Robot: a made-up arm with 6 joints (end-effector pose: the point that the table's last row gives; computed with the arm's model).
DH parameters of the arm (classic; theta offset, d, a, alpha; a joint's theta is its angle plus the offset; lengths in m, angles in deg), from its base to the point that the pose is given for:
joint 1: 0 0.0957 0 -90
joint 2: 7.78 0 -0.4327 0
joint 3: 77.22 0 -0.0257 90
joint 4: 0 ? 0 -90
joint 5: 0 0 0 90
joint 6: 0 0.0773 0 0
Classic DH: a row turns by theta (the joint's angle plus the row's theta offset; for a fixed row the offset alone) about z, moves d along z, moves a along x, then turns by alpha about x.
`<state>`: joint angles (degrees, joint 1 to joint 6).
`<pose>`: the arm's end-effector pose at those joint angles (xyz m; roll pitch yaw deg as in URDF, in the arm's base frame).
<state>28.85 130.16 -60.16 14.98 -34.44 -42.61</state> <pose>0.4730 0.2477 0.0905 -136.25 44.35 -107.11</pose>
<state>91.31 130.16 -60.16 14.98 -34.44 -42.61</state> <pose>-0.0009 0.5339 0.0905 -136.25 44.35 -44.65</pose>
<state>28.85 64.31 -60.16 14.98 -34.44 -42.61</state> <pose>0.2009 0.0978 0.5807 -31.59 49.03 -20.46</pose>
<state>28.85 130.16 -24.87 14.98 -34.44 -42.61</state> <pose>0.2895 0.1466 0.0219 -160.92 15.87 -120.03</pose>
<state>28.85 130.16 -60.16 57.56 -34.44 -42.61</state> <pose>0.4704 0.2170 0.0826 -161.18 49.14 -164.32</pose>
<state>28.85 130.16 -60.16 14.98 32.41 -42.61</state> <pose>0.3976 0.2313 0.0544 169.86 -1.71 -121.57</pose>
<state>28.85 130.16 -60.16 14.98 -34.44 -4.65</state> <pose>0.4730 0.2477 0.0905 175.57 58.79 -166.16</pose>
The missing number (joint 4, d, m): 0.2935
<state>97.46 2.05 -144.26 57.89 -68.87 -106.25</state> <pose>0.1555 -0.7171 0.2898 104.80 -29.81 54.10</pose>
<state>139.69 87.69 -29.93 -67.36 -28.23 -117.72</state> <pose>-0.2443 0.1630 0.2626 -156.65 -49.91 143.03</pose>
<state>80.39 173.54 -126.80 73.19 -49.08 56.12</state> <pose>0.1749 0.6983 -0.1116 106.31 -13.52 117.72</pose>
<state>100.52 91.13 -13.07 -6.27 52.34 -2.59</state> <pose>-0.0177 0.1317 0.1870 -179.61 -35.53 -71.60</pose>
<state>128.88 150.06 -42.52 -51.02 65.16 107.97</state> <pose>-0.1534 0.2771 -0.0553 -106.77 7.50 -95.96</pose>
